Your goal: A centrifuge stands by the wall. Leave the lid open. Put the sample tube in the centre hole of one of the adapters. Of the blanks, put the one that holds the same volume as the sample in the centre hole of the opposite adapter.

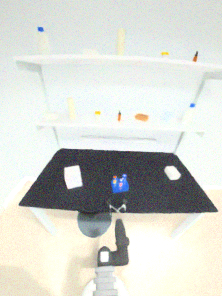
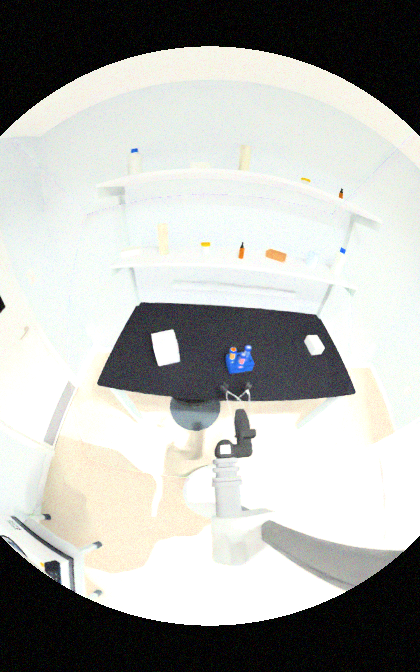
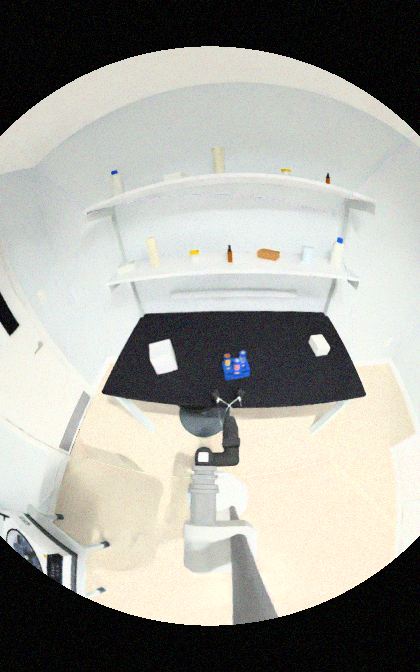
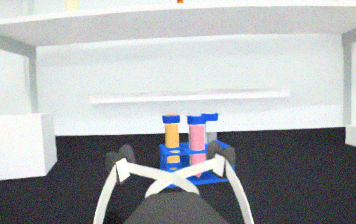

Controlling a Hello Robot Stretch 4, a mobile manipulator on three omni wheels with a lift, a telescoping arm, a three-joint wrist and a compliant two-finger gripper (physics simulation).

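A blue rack stands on the black table, holding three upright blue-capped tubes. The orange-filled sample tube has an orange cap top and is at the left. A pink-filled tube is nearer the right, with a grey-blue tube behind it. My gripper is open and empty, in front of the rack. The centrifuge shows partly at lower left, its round bowl uncovered.
A large white box is left on the table; a smaller white box is right. A dark round stool is at the front edge. Two wall shelves hang above.
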